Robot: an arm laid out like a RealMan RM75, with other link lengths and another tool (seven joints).
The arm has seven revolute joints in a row. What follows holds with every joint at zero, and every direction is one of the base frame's. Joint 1 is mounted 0.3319 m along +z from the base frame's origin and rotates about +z. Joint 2 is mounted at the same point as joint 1 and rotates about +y. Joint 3 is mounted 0.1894 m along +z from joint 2 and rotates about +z. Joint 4 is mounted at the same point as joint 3 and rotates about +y. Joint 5 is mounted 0.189 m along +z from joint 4 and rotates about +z. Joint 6 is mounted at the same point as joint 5 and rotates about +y. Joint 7 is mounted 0.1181 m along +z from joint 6 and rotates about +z. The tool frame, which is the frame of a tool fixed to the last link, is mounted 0.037 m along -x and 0.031 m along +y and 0.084 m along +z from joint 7; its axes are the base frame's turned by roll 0, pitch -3.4 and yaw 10.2 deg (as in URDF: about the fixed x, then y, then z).
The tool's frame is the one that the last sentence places.
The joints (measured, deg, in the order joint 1, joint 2, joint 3, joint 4, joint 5, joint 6, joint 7), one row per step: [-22.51 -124.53 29.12 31.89 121.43 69.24 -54.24]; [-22.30 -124.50 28.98 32.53 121.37 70.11 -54.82]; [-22.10 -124.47 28.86 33.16 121.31 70.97 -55.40]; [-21.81 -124.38 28.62 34.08 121.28 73.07 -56.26]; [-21.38 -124.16 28.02 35.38 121.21 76.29 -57.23]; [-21.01 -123.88 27.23 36.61 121.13 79.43 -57.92]
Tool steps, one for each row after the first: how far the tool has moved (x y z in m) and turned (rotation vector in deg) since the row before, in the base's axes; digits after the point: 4 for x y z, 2 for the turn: [0.0013 -0.0002 0.0024 0.08 -0.54 0.01]; [0.0013 -0.0002 0.0023 0.06 -0.53 -0.01]; [0.0042 -0.0018 0.0032 -0.31 -1.27 -0.46]; [0.0057 -0.0027 0.0057 -0.33 -1.79 -0.84]; [0.0050 -0.0024 0.0064 -0.16 -1.57 -0.97]
